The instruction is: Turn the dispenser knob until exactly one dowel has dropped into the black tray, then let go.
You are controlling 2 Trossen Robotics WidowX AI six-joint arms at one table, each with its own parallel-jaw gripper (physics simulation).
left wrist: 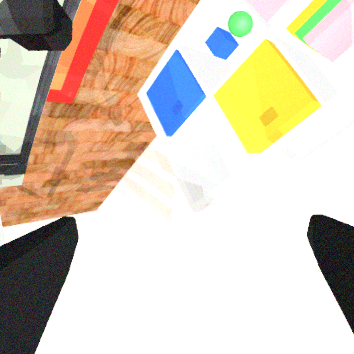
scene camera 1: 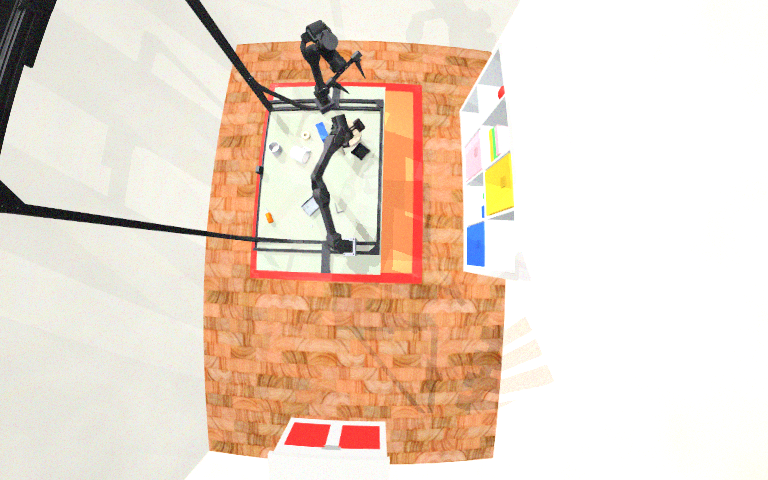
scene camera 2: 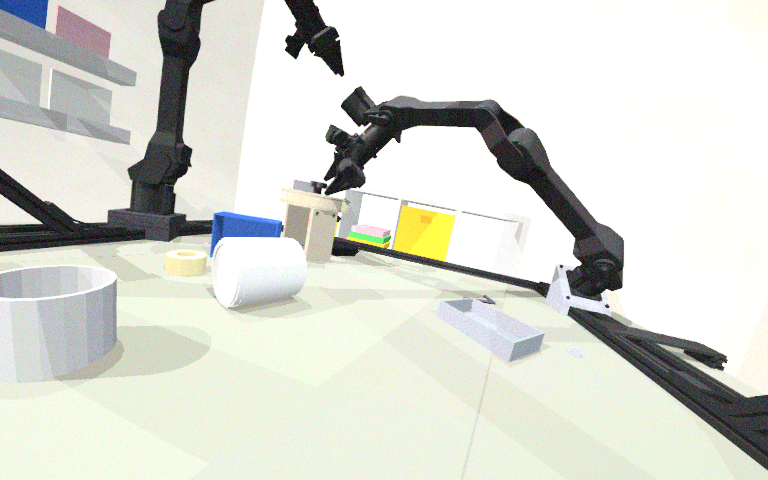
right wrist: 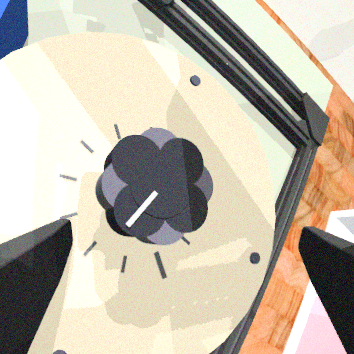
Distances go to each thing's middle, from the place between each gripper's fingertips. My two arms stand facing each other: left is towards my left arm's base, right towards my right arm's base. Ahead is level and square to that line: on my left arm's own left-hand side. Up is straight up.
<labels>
I see the lobed knob (right wrist: 154,187) 9 cm behind my left hand, 2 cm to the right of it and 32 cm below it. Round my left hand: white cylinder (scene camera 2: 245,270) 38 cm behind, 3 cm to the right, 43 cm below; then blue box (scene camera 2: 225,224) 23 cm behind, 7 cm to the left, 42 cm below; then tape roll (scene camera 2: 178,262) 35 cm behind, 10 cm to the left, 45 cm below.
The lobed knob lies 2 cm behind my right hand, 1 cm to the left of it and 2 cm below it. Round my right hand: white cylinder 31 cm behind, 13 cm below; blue box 16 cm behind, 9 cm to the left, 13 cm below; tape roll 28 cm behind, 12 cm to the left, 15 cm below.
</labels>
